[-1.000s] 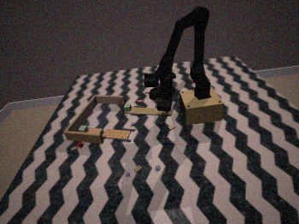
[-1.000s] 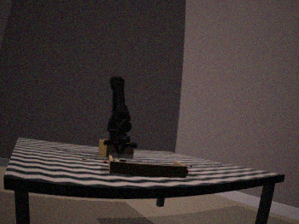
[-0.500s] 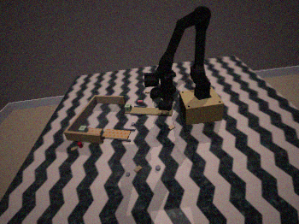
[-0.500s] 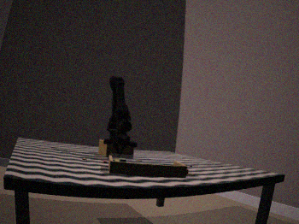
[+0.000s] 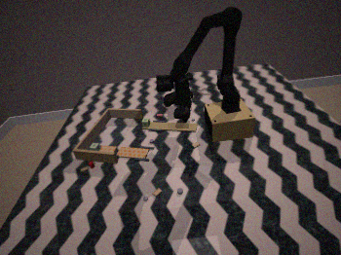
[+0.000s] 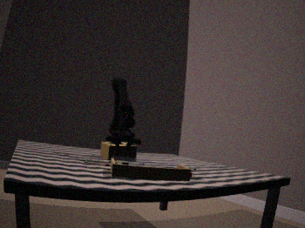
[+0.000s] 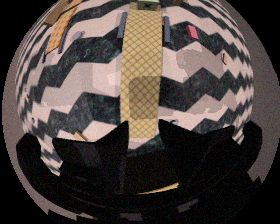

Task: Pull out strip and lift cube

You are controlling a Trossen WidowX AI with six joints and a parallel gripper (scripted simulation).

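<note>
My gripper tip is now 11 cm short of the pink block, 13 cm to the left of it and 4 cm above it. The rest, counted from my gripper tip: red piece (42 cm ahead, 14 cm to the left, 3 cm below).
</note>
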